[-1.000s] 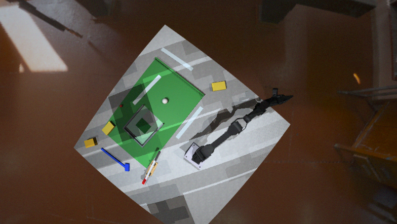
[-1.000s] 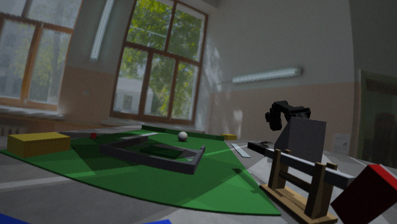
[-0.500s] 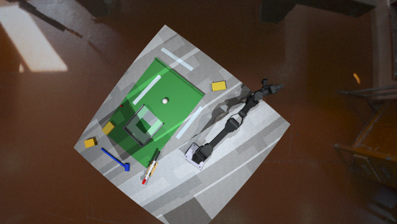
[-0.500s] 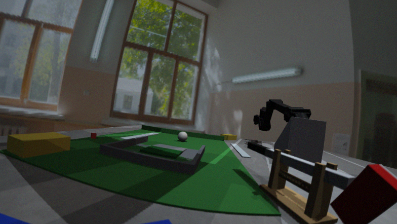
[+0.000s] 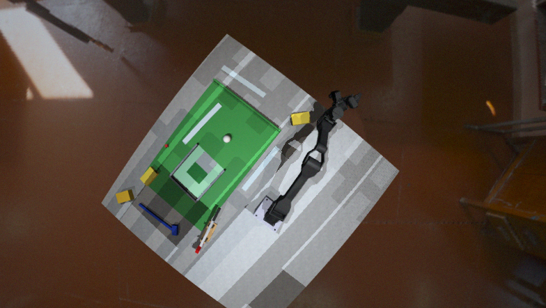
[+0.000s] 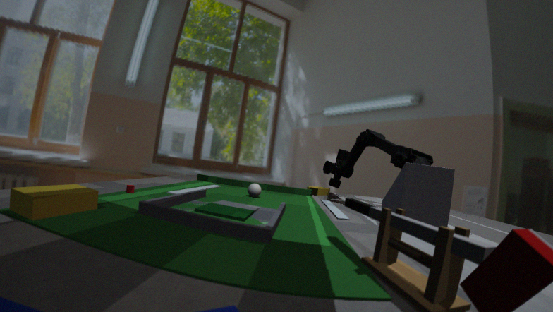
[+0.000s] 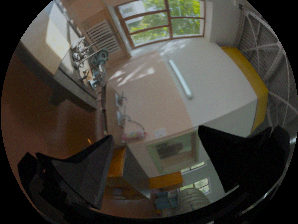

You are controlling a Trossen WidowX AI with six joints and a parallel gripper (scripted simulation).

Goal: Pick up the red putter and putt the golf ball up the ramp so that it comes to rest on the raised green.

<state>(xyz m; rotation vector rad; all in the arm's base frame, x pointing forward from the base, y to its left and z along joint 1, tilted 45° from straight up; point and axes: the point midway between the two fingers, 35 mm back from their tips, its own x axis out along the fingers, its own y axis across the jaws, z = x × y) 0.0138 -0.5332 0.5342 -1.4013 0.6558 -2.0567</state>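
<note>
The red putter is 107 cm to the left of my gripper tip, 22 cm ahead of it and 6 cm below it. From my gripper tip the other things lie so: small red cube (83 cm to the left, 70 cm ahead, 11 cm below); green mat (73 cm to the left, 47 cm ahead, 12 cm below); white golf ball (59 cm to the left, 43 cm ahead, 9 cm below).
</note>
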